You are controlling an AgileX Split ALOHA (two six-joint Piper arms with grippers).
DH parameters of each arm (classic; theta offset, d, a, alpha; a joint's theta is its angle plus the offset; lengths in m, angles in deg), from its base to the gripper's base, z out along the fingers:
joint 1: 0 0.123 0 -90
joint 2: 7.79 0 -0.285 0
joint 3: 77.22 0 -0.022 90
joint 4: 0 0.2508 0 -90
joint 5: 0 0 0.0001 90
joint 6: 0 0.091 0 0
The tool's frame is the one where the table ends.
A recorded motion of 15 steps. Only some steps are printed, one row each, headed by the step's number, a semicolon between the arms.
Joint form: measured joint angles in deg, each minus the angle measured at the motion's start. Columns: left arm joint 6, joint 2, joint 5, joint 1, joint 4, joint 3; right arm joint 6, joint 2, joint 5, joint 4, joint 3, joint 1.
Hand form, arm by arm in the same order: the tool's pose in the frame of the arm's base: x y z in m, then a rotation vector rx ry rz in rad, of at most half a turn. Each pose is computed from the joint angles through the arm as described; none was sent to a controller.
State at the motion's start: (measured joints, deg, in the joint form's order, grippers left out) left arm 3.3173 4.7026 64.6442 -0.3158 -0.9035 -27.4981; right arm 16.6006 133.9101 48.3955 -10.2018 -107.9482 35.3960
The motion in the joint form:
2: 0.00 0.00 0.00 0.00 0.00 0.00; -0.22 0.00 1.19 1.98 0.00 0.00
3: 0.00 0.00 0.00 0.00 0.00 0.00; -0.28 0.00 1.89 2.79 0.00 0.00
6: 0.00 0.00 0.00 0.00 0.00 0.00; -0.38 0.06 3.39 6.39 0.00 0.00
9: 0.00 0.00 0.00 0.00 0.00 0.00; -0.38 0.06 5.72 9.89 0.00 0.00
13: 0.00 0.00 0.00 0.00 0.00 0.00; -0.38 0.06 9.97 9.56 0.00 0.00
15: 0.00 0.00 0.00 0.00 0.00 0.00; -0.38 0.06 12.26 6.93 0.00 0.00
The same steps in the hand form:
2: 0.0061 -0.0013 0.2664 0.0706 2.2129 0.0095; 0.4102 0.2793 0.1452 -0.5613 2.7251 0.0511
3: 0.0061 -0.0013 0.2664 0.0706 2.2129 0.0095; 0.4088 0.2794 0.1448 -0.5549 2.7426 0.0587
6: 0.0061 -0.0013 0.2664 0.0706 2.2129 0.0095; 0.4044 0.2815 0.1431 -0.5203 2.7963 0.1122
9: 0.0061 -0.0013 0.2664 0.0706 2.2129 0.0095; 0.3989 0.2830 0.1419 -0.4871 2.8608 0.1584
13: 0.0061 -0.0013 0.2664 0.0706 2.2129 0.0095; 0.3938 0.2788 0.1405 -0.5018 2.9260 0.1065
15: 0.0061 -0.0013 0.2664 0.0706 2.2129 0.0095; 0.3930 0.2737 0.1400 -0.5336 2.9404 0.0248

